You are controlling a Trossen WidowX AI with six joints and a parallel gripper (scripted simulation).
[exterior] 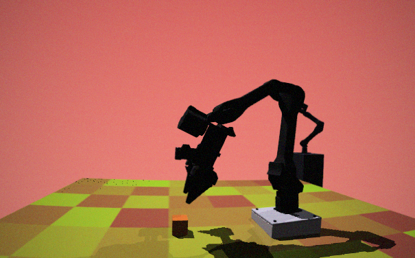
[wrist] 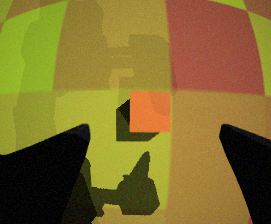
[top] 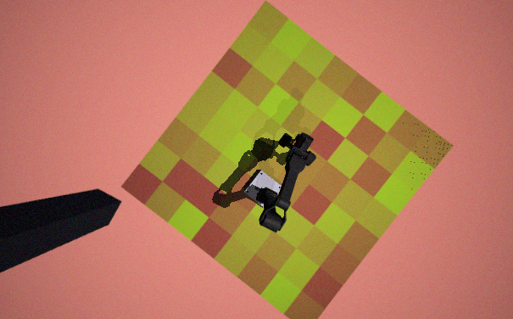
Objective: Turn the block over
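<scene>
Now: gripper tip 7 cm above the block.
</scene>
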